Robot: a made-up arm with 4 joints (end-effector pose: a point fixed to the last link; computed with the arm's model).
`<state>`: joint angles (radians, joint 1 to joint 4).
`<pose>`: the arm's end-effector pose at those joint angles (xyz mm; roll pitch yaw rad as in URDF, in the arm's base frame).
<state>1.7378 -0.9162 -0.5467 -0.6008</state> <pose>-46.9 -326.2 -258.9 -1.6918 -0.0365 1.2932</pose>
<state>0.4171 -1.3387 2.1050 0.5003</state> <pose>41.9 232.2 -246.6 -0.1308 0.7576 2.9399</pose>
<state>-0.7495 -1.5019 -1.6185 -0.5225</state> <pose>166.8 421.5 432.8 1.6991 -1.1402 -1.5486</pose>
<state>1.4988 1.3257 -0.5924 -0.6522</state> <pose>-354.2 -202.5 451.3 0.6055 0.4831 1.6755</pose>
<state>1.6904 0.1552 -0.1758 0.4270</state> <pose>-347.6 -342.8 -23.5 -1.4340 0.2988 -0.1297</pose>
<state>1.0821 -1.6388 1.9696 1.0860</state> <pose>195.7 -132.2 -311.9 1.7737 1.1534 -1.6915</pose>
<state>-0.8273 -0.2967 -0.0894 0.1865</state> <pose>-223.4 371.1 337.0 1.1388 0.0403 -0.2717</pose>
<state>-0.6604 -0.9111 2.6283 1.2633</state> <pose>-115.4 549.9 264.2 -1.2225 -0.0396 1.7340</pose>
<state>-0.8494 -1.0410 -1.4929 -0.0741</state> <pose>-8.3 440.7 497.5 1.4022 -0.9668 -0.7717</pose>
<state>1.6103 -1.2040 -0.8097 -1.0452</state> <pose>41.5 -265.1 -309.5 -1.7323 0.1189 1.8173</pose>
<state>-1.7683 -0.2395 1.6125 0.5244</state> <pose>-305.5 198.5 536.5 -2.9124 0.6771 1.9985</pose>
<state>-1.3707 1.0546 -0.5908 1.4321</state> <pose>-427.3 178.8 57.8 0.2979 -0.3207 1.5987</pose>
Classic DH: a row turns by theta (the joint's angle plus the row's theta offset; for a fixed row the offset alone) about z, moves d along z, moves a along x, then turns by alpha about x. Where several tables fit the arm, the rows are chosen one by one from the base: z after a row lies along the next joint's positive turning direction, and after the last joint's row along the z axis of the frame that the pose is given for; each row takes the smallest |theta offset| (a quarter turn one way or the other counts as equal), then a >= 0, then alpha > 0; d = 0 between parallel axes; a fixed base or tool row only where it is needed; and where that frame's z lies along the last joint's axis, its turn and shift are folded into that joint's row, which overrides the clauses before.
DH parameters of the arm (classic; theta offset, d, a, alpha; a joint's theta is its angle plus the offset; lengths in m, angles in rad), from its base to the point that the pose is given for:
base (fixed): -1.5708 0.212 0.064 1.5708
joint 1: 0.1231 0.0336 -0.0759 -1.4586
joint 2: -1.2693 0.2706 0.294 2.5386
joint 3: 0.3489 0.5687 -0.0077 -1.1212
joint 4: -0.3673 0.0474 -0.0736 -1.8657
tool (fixed): -3.1388 0.0287 0 0

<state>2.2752 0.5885 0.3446 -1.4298</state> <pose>-471.6 -241.9 282.9 -1.0363 0.8354 1.5184</pose>
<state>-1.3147 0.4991 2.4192 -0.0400</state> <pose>-410.6 178.8 119.9 -0.8537 1.1775 -1.8670</pose>
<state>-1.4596 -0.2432 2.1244 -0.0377</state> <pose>-328.2 251.6 435.9 -1.8852 0.9867 -3.0997</pose>
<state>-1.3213 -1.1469 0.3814 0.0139</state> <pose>76.7 245.5 554.4 0.6631 1.2121 -1.3196</pose>
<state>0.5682 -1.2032 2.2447 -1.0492</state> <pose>25.6 150.1 -198.9 -0.0250 -0.7816 -2.8318</pose>
